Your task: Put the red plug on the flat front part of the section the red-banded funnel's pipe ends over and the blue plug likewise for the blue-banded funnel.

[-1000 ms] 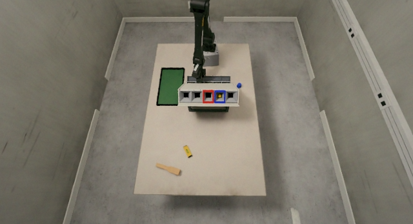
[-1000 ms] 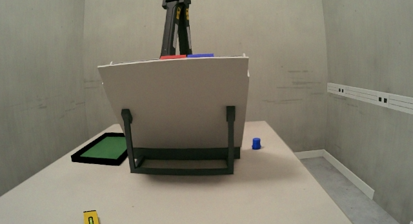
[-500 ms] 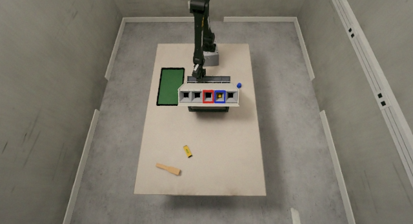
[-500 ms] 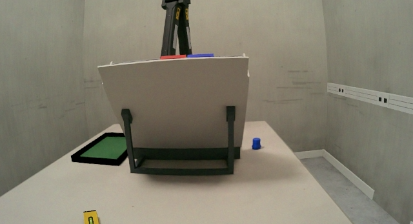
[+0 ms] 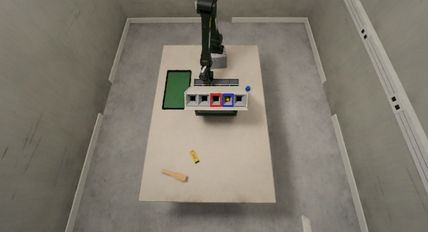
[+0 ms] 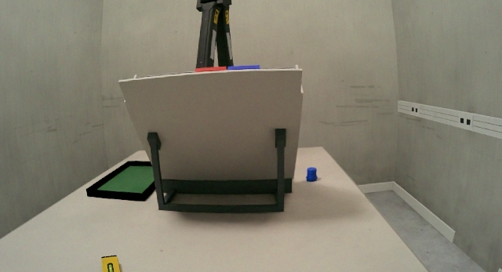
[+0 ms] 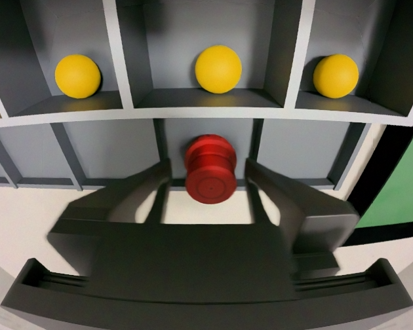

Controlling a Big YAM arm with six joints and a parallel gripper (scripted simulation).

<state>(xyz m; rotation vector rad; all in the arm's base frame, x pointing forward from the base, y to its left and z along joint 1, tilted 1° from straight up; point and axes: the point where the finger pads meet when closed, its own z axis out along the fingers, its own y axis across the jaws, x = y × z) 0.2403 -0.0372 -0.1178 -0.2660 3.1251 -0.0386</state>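
My gripper is now 10 mm above the red plug. Also, from my hand: green marble tray 240 mm to the right, 110 mm ahead, 20 mm below; blue plug 350 mm to the left, 10 mm below, 10 mm ahead; cover 180 mm ahead, 180 mm above, 110 mm to the left.
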